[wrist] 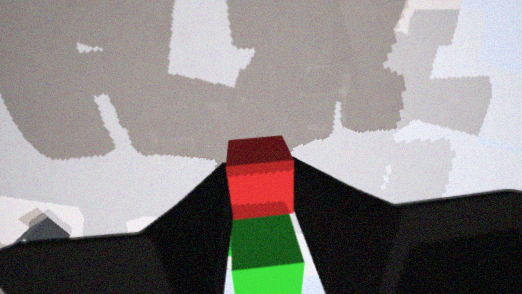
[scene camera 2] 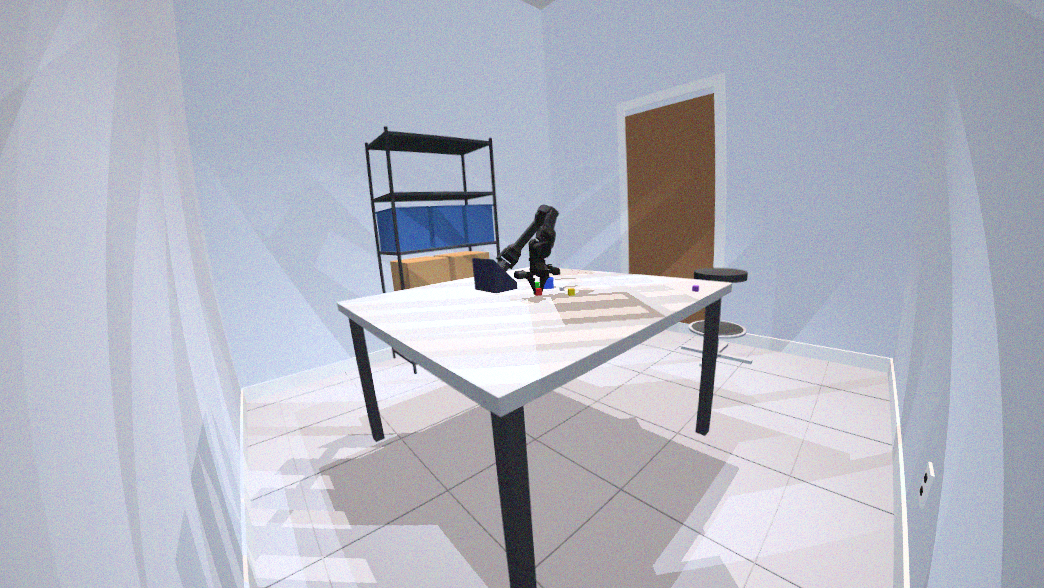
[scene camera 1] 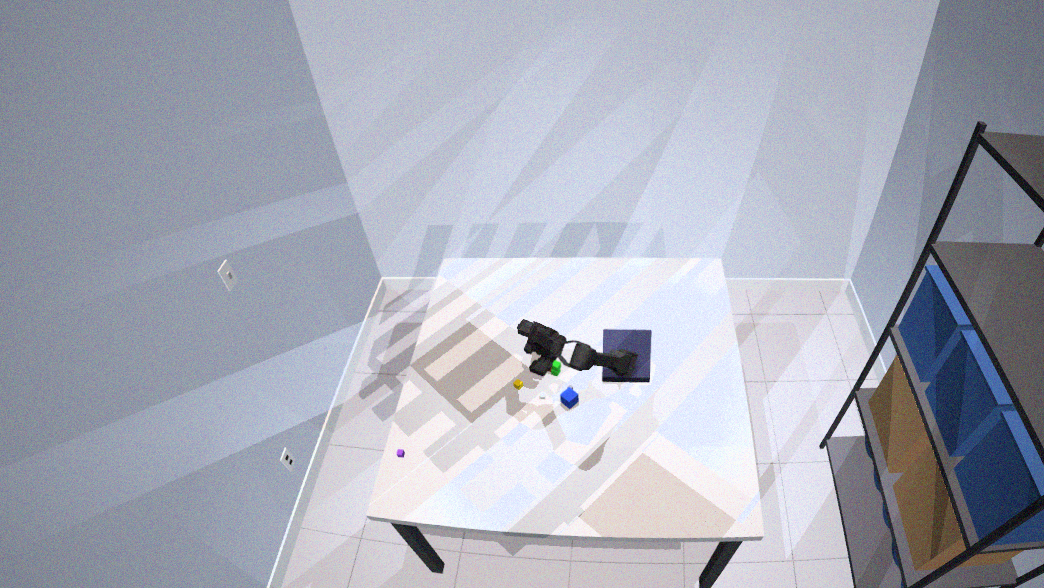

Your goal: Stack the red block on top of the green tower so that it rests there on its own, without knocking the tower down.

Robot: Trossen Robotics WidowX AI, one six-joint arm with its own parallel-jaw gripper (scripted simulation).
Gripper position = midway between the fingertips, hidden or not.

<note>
My gripper (scene camera 2: 538,293) carries a red block (wrist: 260,171).
My gripper shows as well in the wrist view (wrist: 258,167).
</note>
